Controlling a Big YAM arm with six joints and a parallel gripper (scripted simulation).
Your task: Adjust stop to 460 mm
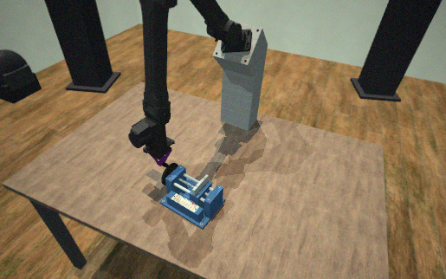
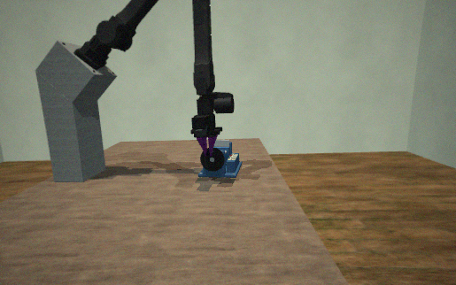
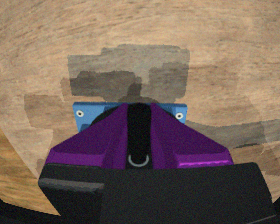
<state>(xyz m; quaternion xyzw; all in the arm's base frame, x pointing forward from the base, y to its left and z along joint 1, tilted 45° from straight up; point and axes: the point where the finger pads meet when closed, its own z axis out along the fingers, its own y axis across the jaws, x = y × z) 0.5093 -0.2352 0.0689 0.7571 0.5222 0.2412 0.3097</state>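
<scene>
Right now my hand is 1 cm short of the dark handle and 1 cm to the right of it. Also, from my hand: black handwheel 1 cm ahead, 2 cm to the left, 1 cm below; then stop fixture 10 cm ahead, 16 cm to the left, 2 cm below.
</scene>
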